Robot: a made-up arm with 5 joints.
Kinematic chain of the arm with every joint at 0, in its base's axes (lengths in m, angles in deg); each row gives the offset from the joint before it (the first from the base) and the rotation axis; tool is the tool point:
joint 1: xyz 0 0 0.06 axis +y
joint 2: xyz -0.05 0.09 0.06 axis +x
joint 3: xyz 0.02 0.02 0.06 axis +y
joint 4: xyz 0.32 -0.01 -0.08 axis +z
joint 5: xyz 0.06 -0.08 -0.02 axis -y
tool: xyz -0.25 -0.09 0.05
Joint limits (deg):
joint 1: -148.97..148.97
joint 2: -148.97..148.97
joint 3: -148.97..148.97
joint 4: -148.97..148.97
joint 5: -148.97..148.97
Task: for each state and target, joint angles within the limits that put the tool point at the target. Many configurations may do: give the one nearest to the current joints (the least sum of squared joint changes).
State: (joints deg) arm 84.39 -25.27 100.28 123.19 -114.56
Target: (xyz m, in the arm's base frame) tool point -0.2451 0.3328 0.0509
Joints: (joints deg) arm 86.08 -11.90 101.59 130.08 -122.55
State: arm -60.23 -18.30 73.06 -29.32 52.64
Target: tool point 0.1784 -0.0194 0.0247
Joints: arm -87.76 -5.31 25.44 -26.74 55.61
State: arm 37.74 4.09 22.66 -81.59 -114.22
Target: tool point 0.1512 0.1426 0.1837
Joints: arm 31.04 -23.83 26.04 -137.88 -113.59
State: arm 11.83 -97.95 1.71 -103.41 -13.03
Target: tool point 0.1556 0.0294 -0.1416
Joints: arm 9.40 -105.32 7.27 -109.61 -4.88
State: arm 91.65 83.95 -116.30 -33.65 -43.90
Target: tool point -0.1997 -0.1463 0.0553
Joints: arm 55.75 108.14 -79.73 -11.36 -47.98
